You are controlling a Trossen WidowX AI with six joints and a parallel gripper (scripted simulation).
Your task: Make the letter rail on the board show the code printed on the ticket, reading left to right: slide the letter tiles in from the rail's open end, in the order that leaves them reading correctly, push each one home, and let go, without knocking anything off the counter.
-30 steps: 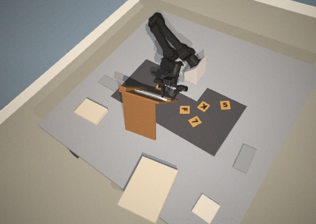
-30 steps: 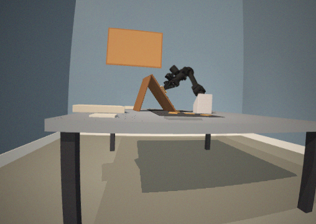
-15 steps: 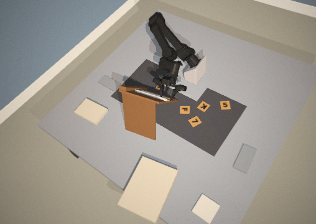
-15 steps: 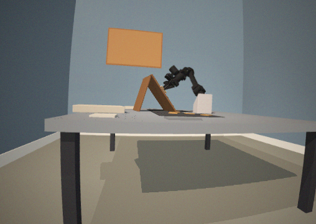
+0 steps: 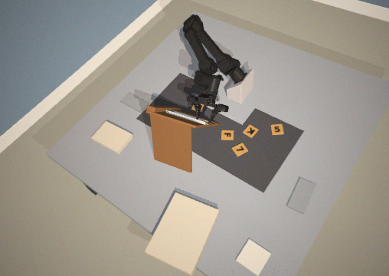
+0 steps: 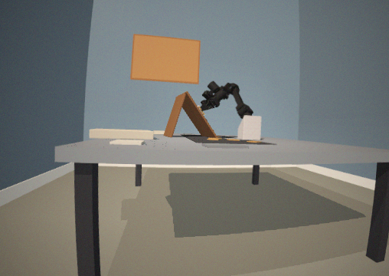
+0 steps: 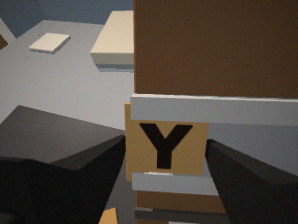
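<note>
The white ticket lies 90 mm below my gripper tip, 60 mm behind it and 50 mm to the right of it. Round my gripper tip: f tile: 170 mm below, 80 mm to the left, 80 mm behind; y tile: right at my gripper tip; dark mat: 170 mm below, 150 mm behind.
</note>
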